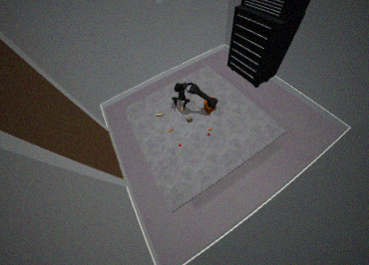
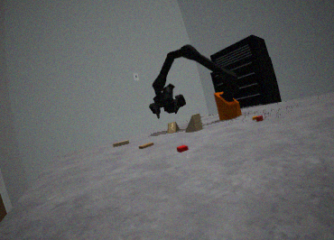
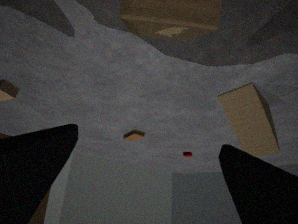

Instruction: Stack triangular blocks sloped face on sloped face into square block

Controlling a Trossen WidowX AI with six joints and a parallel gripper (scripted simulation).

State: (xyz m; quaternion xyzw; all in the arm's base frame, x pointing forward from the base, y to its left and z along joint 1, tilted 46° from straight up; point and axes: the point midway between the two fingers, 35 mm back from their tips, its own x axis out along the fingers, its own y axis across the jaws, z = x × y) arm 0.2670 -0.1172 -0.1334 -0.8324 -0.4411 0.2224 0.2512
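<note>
Now: the triangular block 6 cm below my gripper tip, 4 cm behind it and 3 cm to the right of it. The rest, counted from my gripper tip: small red brick (35 cm to the left, 21 cm ahead, 8 cm below); then thin orange-tan piece (21 cm ahead, 14 cm to the left, 8 cm below).
</note>
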